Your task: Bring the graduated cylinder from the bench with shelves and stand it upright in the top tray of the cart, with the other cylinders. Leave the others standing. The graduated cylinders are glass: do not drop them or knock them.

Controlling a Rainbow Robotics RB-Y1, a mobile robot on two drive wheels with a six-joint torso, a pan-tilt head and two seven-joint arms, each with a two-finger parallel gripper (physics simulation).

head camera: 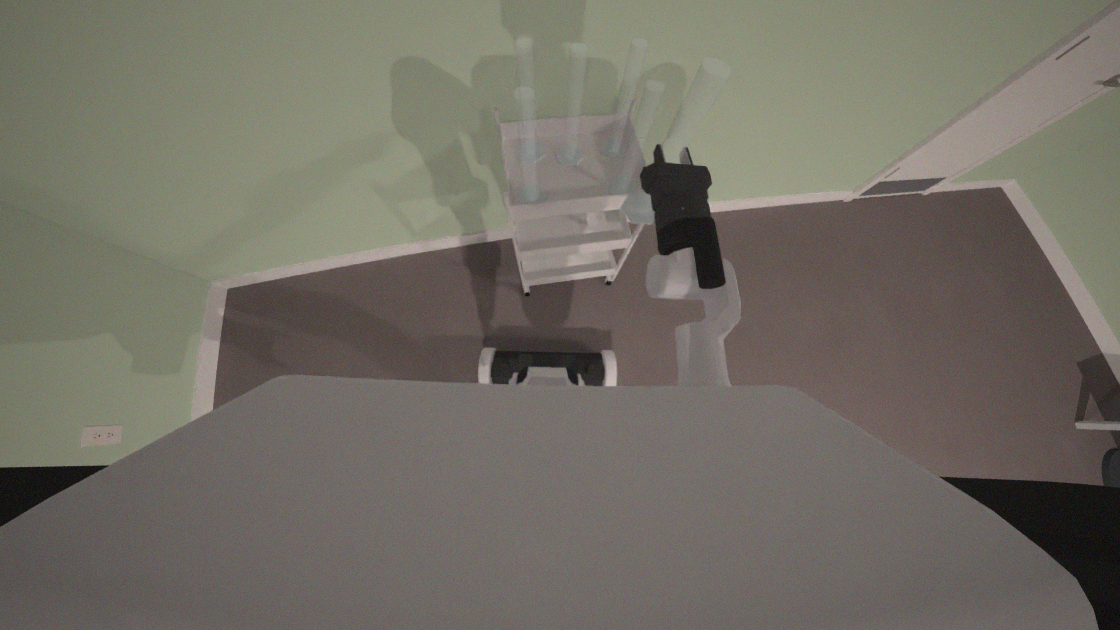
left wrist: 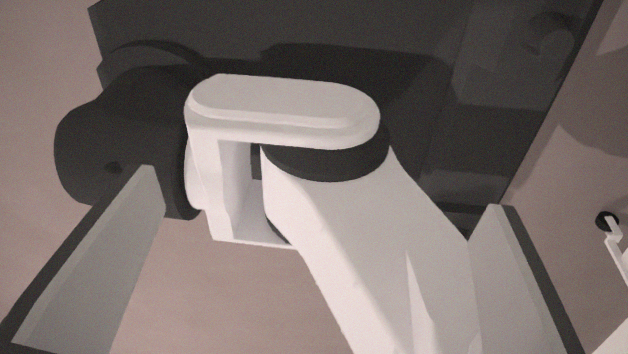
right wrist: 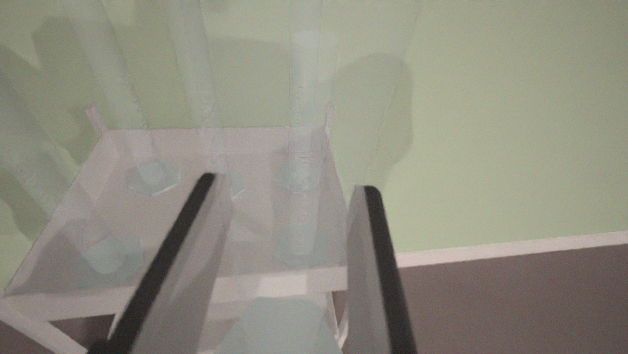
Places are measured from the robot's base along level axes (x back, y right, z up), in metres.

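Where they show: left gripper, fingertip midpoint: [left wrist: 317,206]; right gripper, fingertip midpoint: [head camera: 670,149] [right wrist: 290,197].
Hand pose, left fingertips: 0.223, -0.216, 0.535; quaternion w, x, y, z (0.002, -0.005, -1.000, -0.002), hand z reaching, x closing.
Observation:
After its pixels a point has its place, as x, y, z.
My right gripper [head camera: 672,150] {-0.321, 0.216, 1.017} [right wrist: 290,197] {-0.321, 0.216, 1.017} is shut on a clear graduated cylinder [head camera: 700,94] {-0.293, 0.208, 1.145} [right wrist: 280,325] {-0.294, 0.216, 0.972}, which looks roughly upright. In the head view its pale base shows beside the front right corner of the white cart [head camera: 567,205] {-0.418, 0.044, 0.706} [right wrist: 75,302] {-0.401, -0.054, 0.704}; in the right wrist view the base shows in front of the top tray's near rim. Several clear cylinders [head camera: 577,70] {-0.631, 0.051, 0.957} [right wrist: 154,175] {-0.642, -0.064, 0.690} stand upright in the top tray, three along the back and others at the front left and front right. My left gripper [left wrist: 317,206] {0.223, -0.216, 0.535} is open and empty; it does not show in the head view.
A green wall is behind the cart, and a door [head camera: 979,109] {-1.167, 2.035, 0.738} is at the right. My wheeled base [head camera: 548,366] {-0.012, 0.002, 0.191} is on the floor in front of the cart. Part of a white-edged object [head camera: 1098,425] {0.377, 3.515, 0.098} shows at the right edge. A white arm link [left wrist: 285,105] {0.269, -0.102, 0.301} fills the left wrist view's middle.

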